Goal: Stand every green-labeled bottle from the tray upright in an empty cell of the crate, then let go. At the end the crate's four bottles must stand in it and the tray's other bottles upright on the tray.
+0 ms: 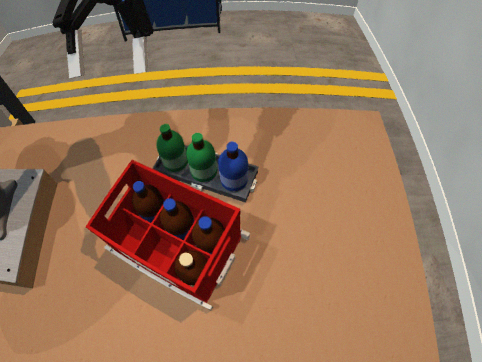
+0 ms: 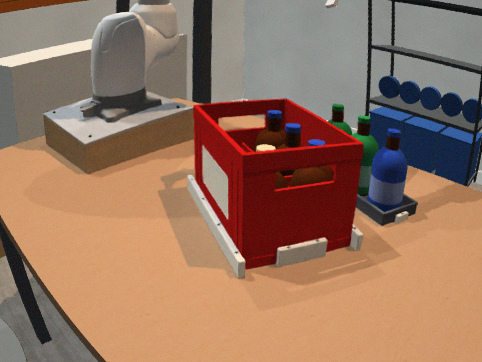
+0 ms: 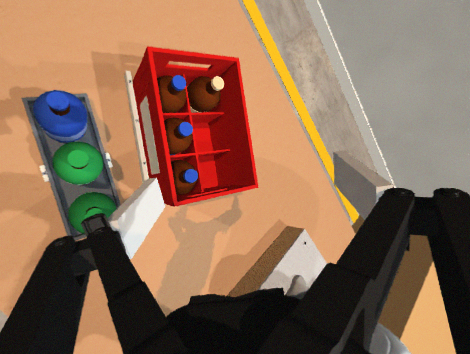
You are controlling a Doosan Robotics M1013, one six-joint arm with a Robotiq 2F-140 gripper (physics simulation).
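Seen in the pictures: gripper, fingertip midpoint: [image 1: 112, 74] [image 3: 244, 180]; arm's base, origin of the base link: [image 2: 119, 107].
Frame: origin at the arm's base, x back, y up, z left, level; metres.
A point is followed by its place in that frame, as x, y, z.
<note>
Two green bottles with green caps and pale green labels, the end one [image 1: 171, 150] @(-0.580, 0.012, 0.121) [image 2: 338, 122] @(-0.580, 0.031, 0.142) [image 3: 90, 204] @(-0.588, 0.029, 0.146) and the middle one [image 1: 202, 161] @(-0.658, 0.011, 0.080) [image 2: 367, 146] @(-0.673, 0.016, 0.090) [image 3: 78, 172] @(-0.639, 0.028, 0.125), stand upright on the dark tray [image 1: 220, 190] @(-0.694, -0.070, 0.039) [image 2: 375, 212] @(-0.735, -0.078, 0.020) [image 3: 94, 132] @(-0.690, -0.076, 0.048). A blue bottle [image 1: 233, 172] @(-0.730, 0.008, 0.043) [image 2: 388, 175] @(-0.743, -0.009, 0.042) [image 3: 60, 119] @(-0.718, 0.028, 0.089) stands at the tray's other end. The red crate [image 1: 185, 188] @(-0.627, 0.077, -0.028) [image 2: 300, 220] @(-0.683, -0.027, -0.169) [image 3: 247, 125] @(-0.520, 0.081, -0.167) holds three blue-capped brown bottles in its tray-side row and a cream-capped one [image 1: 190, 270] @(-0.625, 0.033, -0.190) [image 3: 204, 94] @(-0.621, 0.030, -0.155) in the other row. That row's other two cells are empty. My gripper [image 1: 106, 64] @(-0.545, 0.333, 0.051) [image 3: 244, 180] @(-0.545, 0.333, 0.051) is open and empty, high above the table.
White stop blocks [image 1: 226, 270] @(-0.693, -0.065, -0.173) [image 2: 301, 252] @(-0.694, -0.076, -0.174) stand around the crate's foot. The robot's base plate [image 1: 25, 225] @(-0.152, -0.012, -0.049) [image 2: 65, 117] @(0.073, -0.002, -0.148) lies at the crate's handle end. A shelf rack [image 2: 369, 65] stands behind the table on the tray side.
</note>
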